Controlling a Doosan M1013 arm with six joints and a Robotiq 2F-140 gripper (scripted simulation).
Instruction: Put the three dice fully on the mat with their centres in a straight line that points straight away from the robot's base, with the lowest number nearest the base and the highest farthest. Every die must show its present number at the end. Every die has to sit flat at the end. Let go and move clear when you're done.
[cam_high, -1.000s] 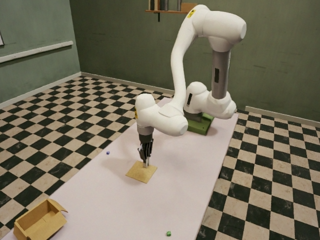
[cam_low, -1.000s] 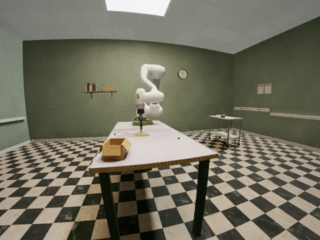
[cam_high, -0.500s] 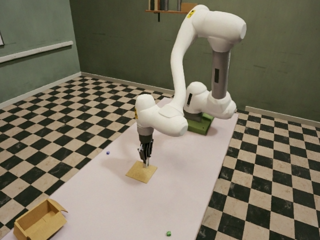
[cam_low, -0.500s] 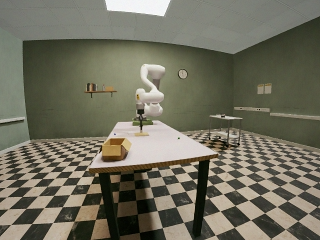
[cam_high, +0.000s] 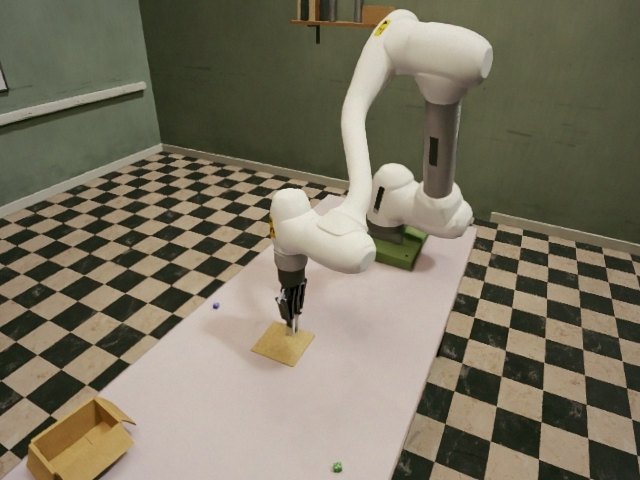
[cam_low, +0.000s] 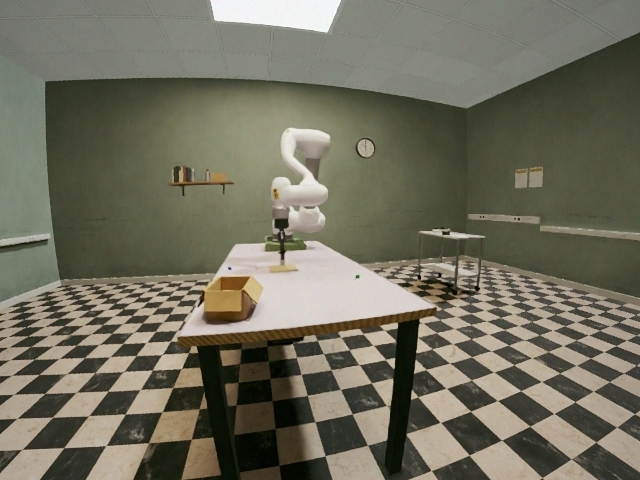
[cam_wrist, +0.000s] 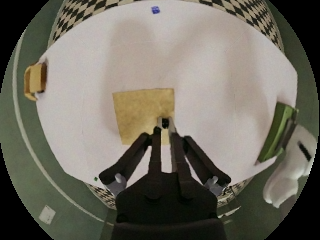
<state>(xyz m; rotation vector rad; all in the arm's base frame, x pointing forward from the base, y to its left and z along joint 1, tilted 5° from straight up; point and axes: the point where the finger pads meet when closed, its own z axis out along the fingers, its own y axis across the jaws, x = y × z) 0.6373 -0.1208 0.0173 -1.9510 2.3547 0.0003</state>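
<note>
Now: hand 3 cm above the black die. Also, from my hand: green die (35 cm ahead, 26 cm to the left, 3 cm below); then blue die (1 cm behind, 28 cm to the right, 3 cm below); then yellow mat (5 cm ahead, 1 cm to the right, 4 cm below).
</note>
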